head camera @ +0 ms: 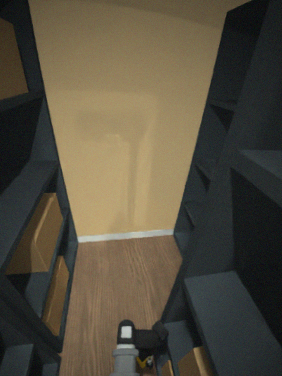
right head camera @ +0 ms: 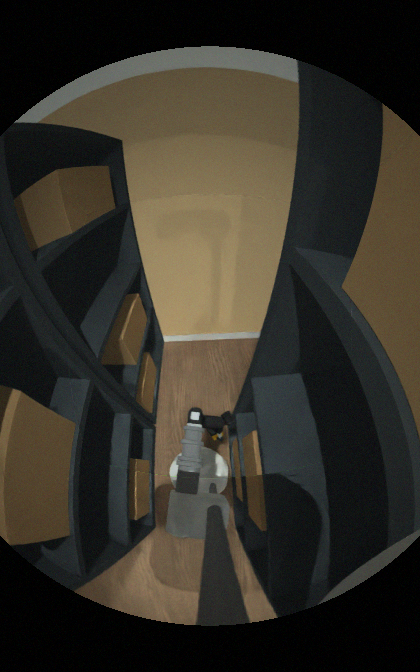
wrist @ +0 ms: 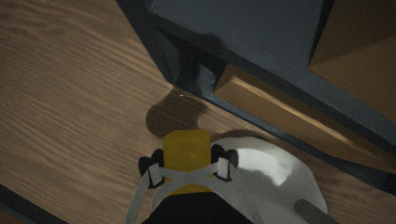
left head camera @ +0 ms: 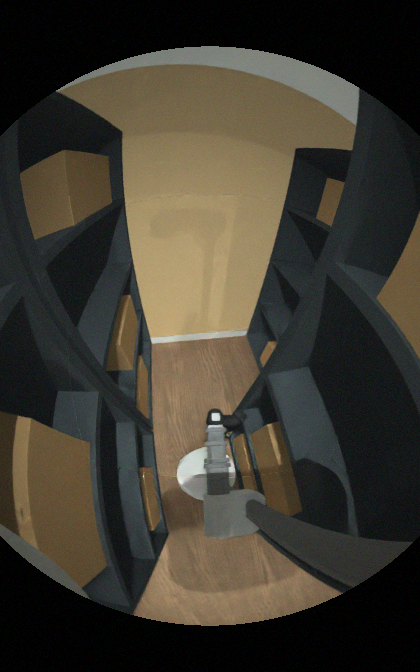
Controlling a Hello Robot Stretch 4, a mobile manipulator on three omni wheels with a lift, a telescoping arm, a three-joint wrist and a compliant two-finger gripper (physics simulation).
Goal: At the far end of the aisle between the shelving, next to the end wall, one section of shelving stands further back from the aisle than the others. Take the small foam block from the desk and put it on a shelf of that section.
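Note:
The yellow foam block [wrist: 187, 150] is held between the two fingertips of my gripper [wrist: 188, 159], which is shut on it. In the right head view, a bit of yellow shows at the gripper [right head camera: 217, 436]; the arm and wrist hide most of it. The section of shelving by the end wall on the right [head camera: 223, 105] [left head camera: 306, 175] stands further back from the aisle than the section nearer to me. The nearer section's post partly covers it. In the right head view, that post hides it. The gripper is low, beside the nearer right section [left head camera: 290, 387] [right head camera: 276, 395]. The desk does not show.
Left shelving [head camera: 25, 192] [left head camera: 112, 280] [right head camera: 107, 302] holds boxes and runs to the end wall [head camera: 130, 125] [left head camera: 200, 170]. My base [left head camera: 192, 472] [right head camera: 217, 462] [wrist: 295, 175] stands close to the right shelving, whose low box [wrist: 295, 117] shows in the wrist view. The aisle floor [head camera: 115, 280] is narrow.

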